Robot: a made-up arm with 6 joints.
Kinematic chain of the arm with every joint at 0, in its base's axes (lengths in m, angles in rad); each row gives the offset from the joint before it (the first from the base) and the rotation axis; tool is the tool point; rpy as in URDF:
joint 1: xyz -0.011 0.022 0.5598 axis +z
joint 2: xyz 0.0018 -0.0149 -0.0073 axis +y
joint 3: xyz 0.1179 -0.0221 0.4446 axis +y
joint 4: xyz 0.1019 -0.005 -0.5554 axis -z
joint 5: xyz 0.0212 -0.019 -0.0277 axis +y
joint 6: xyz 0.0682 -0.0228 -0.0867 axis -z
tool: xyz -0.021 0.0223 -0.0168 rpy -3.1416 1.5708 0
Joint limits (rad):
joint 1: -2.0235..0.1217
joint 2: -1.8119..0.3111
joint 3: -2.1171..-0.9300
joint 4: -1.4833..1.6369
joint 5: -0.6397..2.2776
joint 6: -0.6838..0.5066
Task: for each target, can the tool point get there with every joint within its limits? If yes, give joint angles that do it. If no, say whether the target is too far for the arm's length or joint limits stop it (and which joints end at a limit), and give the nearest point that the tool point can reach.
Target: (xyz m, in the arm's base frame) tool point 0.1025 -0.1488 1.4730
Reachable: yes | joints -0.8868 -0.8595 -1.3577 -0.6761 0.1889 0.2448
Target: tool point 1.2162 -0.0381 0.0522
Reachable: no: too far | nearest point 0.7697 -0.0162 0.4579 | short by 0.604 m
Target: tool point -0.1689 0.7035 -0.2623
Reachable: no: joint limits stop it (at a limit: joint 2, joint 3, joint 4, joint 5, joint 6) | nearest point -0.2245 0.9436 0.8514 | short by 1.141 m
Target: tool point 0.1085 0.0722 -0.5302
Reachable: no: joint limits stop it (at a limit: joint 1, joint 2, joint 3, joint 6) | nearest point 0.6210 0.0634 0.4296 | short by 1.088 m
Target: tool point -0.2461 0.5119 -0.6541
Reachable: no: too far | nearest point 0.6066 0.0908 0.4440 | short by 1.453 m
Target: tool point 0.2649 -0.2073 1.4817
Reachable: yes | joints -0.4701 -0.5719 -1.6303 -0.7615 0.7607 -0.4617
